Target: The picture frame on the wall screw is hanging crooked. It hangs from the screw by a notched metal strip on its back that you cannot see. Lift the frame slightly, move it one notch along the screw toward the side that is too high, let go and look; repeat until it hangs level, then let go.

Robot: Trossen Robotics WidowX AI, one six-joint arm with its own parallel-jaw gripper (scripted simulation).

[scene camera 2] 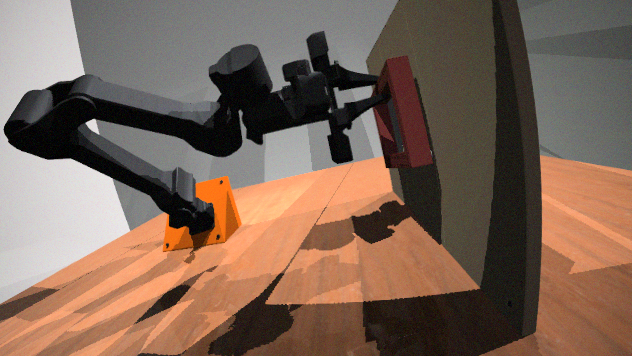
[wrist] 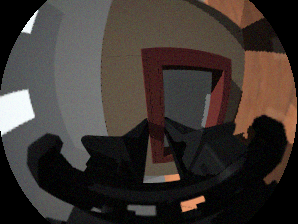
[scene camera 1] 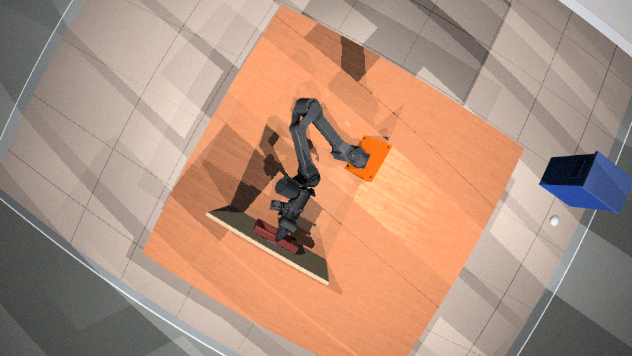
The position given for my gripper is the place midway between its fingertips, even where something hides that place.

In view: my gripper [scene camera 2: 388,87], a dark red picture frame [scene camera 2: 404,141] and a tan wall panel [scene camera 2: 481,198].
My gripper also shows in the wrist view [wrist: 155,120] and in scene camera 1 [scene camera 1: 275,240]. The tan wall panel is seen too in the wrist view [wrist: 122,80] and in scene camera 1 [scene camera 1: 235,220].
